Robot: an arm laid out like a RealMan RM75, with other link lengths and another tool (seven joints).
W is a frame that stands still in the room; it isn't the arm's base.
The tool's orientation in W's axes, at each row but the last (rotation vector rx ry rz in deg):
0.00, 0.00, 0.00
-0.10, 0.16, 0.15
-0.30, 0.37, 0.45
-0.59, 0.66, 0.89
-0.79, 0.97, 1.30
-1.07, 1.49, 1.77
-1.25, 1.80, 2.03
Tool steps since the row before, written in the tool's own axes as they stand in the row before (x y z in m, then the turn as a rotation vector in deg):
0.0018, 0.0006, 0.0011, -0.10, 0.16, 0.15
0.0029, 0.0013, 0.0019, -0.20, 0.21, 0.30
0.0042, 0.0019, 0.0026, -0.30, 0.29, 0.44
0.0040, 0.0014, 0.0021, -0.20, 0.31, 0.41
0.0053, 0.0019, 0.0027, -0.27, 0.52, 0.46
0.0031, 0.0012, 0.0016, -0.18, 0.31, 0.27
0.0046, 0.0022, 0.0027, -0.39, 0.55, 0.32
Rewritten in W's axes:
0.0018, 0.0006, 0.0011, -0.10, 0.16, 0.15
0.0029, 0.0013, 0.0019, -0.20, 0.21, 0.30
0.0042, 0.0019, 0.0026, -0.30, 0.29, 0.44
0.0040, 0.0015, 0.0020, -0.20, 0.31, 0.41
0.0053, 0.0021, 0.0026, -0.27, 0.52, 0.46
0.0031, 0.0013, 0.0015, -0.18, 0.31, 0.27
0.0046, 0.0024, 0.0025, -0.40, 0.54, 0.32

